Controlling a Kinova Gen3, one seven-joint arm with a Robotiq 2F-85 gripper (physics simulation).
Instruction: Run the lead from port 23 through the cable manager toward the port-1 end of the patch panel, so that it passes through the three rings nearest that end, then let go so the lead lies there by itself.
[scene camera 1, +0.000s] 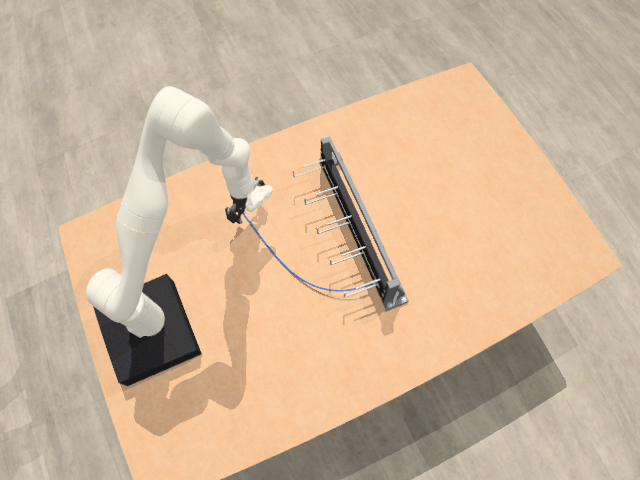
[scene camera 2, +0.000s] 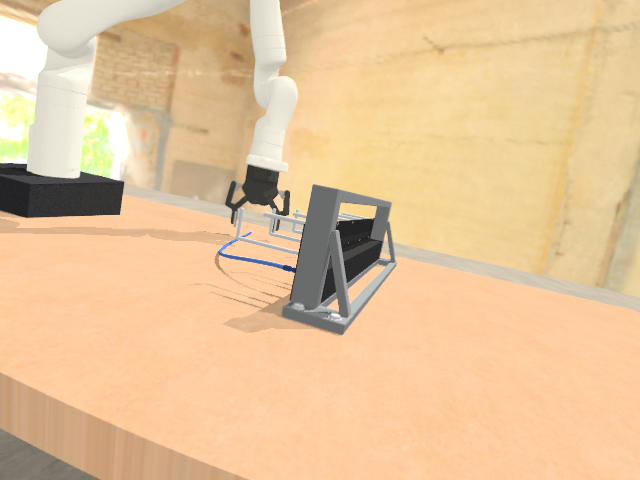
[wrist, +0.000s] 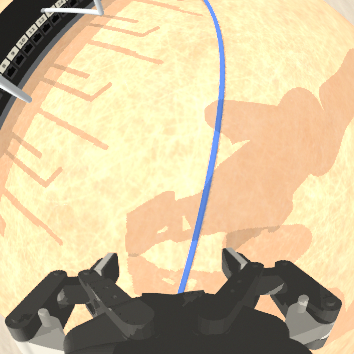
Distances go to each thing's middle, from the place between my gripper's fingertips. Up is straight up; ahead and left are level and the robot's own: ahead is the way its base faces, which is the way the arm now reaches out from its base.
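Panel frame (scene camera 2: 320, 238): 23 cm to the right of my hand, 25 cm ahead of it, 5 cm above it. Patch panel (scene camera 2: 358, 256): 22 cm ahead of my hand, 22 cm to the right of it, 1 cm above it.
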